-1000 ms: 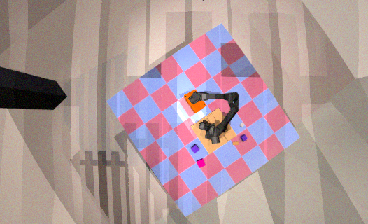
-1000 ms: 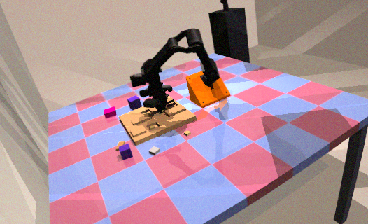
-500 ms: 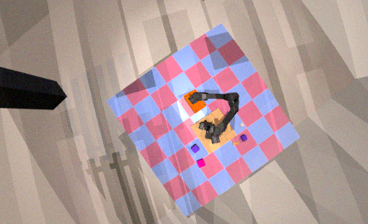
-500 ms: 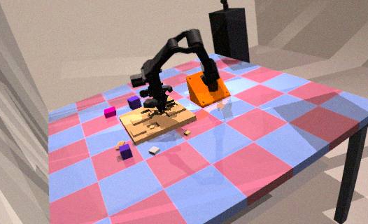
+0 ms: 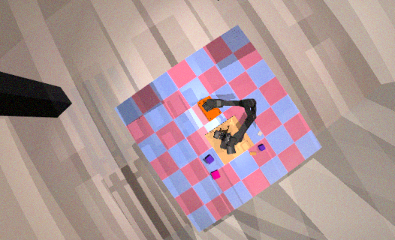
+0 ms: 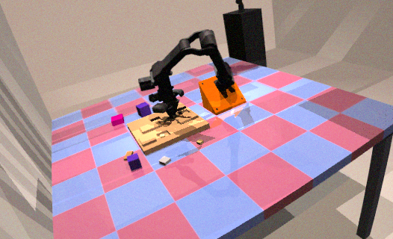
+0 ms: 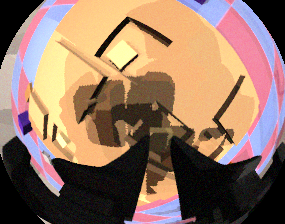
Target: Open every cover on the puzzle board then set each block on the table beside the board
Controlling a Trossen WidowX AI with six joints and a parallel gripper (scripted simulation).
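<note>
Right now the tan puzzle board is 5 cm ahead of my gripper tip, 1 cm to the left of it and 1 cm below it. From my gripper tip the other things lie so: magenta block: 20 cm ahead, 25 cm to the right, 1 cm below; orange piece: 27 cm ahead, 10 cm to the left, 2 cm below.
</note>
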